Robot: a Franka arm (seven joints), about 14 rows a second.
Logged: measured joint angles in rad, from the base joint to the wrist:
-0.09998, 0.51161, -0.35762, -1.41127, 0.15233, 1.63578, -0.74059
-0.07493, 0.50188, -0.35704, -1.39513, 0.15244, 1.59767, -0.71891
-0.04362, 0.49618, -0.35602, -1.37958, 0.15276, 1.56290, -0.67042
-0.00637, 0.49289, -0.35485, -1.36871, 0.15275, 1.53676, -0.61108
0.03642, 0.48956, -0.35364, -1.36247, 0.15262, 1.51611, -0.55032
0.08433, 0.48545, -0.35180, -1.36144, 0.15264, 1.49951, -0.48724
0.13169, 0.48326, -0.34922, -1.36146, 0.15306, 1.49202, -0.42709
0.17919, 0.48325, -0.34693, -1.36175, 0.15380, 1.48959, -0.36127
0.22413, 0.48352, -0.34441, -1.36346, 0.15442, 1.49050, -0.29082
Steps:
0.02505, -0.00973, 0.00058, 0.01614, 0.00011, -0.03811, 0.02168
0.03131, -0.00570, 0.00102, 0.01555, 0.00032, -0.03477, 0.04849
0.03725, -0.00329, 0.00117, 0.01087, -0.00001, -0.02614, 0.05934
0.04279, -0.00333, 0.00121, 0.00624, -0.00013, -0.02065, 0.06076
0.04791, -0.00411, 0.00184, 0.00103, 0.00002, -0.01660, 0.06308
0.04736, -0.00219, 0.00258, -0.00002, 0.00042, -0.00749, 0.06015
0.04750, -0.00001, 0.00229, -0.00029, 0.00074, -0.00243, 0.06582
0.04494, 0.00027, 0.00252, -0.00171, 0.00062, 0.00091, 0.07045

